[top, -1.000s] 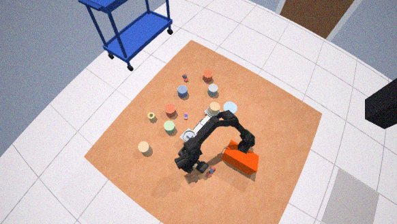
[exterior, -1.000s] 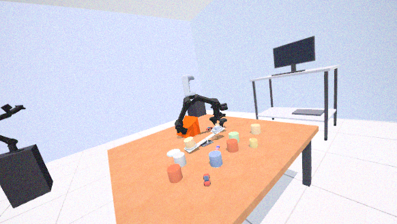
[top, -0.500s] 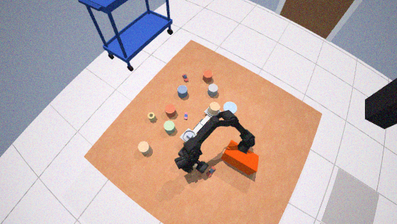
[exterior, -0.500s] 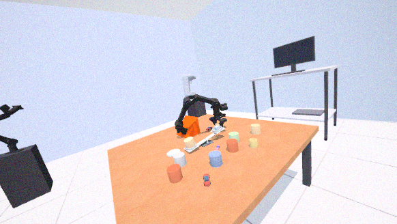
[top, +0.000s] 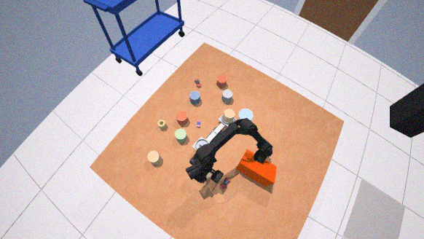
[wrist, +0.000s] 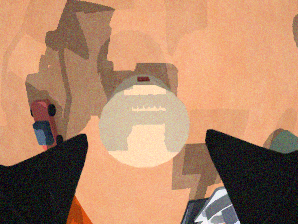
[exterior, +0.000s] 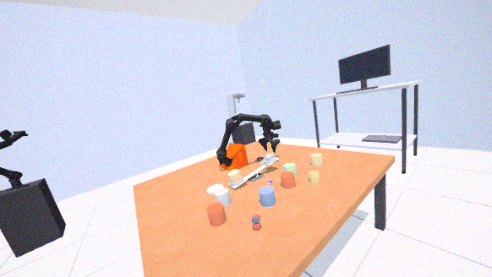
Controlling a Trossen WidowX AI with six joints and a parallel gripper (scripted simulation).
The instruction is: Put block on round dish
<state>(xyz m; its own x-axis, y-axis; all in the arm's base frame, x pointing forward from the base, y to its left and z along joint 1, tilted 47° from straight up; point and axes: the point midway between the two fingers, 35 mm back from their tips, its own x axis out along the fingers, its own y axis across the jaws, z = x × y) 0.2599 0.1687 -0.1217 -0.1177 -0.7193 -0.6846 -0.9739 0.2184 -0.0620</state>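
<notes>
My gripper tip is 47 cm to the left of the pale blue round dish, 8 cm above it and 7 cm past it. Also, from my gripper tip: small white balance 25 cm to the right, 6 cm ahead, 5 cm below; blue cup 43 cm to the right, 31 cm ahead, 4 cm below; green cup 22 cm ahead, 15 cm to the right, 4 cm below.
</notes>
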